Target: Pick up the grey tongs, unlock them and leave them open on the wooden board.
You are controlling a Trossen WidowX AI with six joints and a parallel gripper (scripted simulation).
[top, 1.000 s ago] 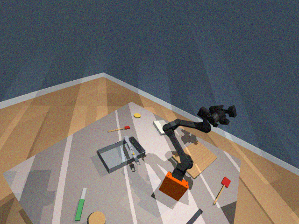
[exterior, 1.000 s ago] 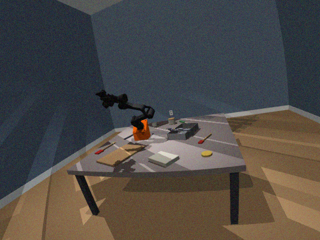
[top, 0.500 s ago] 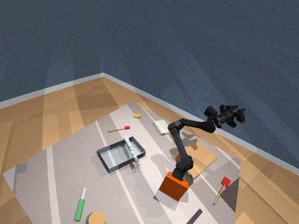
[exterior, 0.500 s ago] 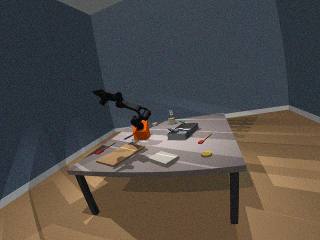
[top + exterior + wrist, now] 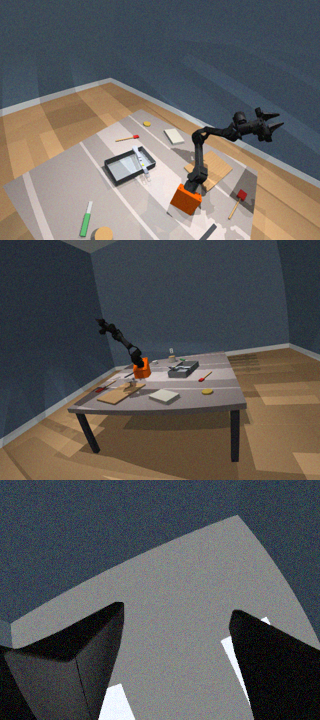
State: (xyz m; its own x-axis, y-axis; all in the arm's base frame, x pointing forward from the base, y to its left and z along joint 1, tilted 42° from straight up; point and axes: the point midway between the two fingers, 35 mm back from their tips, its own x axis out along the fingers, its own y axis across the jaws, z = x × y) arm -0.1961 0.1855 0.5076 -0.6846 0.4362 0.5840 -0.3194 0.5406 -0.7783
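The yellow lock piece is 580 mm ahead of my gripper tip, 570 mm below it and 150 mm to the left of it. From my gripper tip the other things lie so: green-handled tool: 660 mm ahead, 630 mm below, 570 mm to the left; then wooden board: 630 mm below, 160 mm to the right, 150 mm ahead; then roasting tin: 660 mm ahead, 610 mm below, 170 mm to the left.
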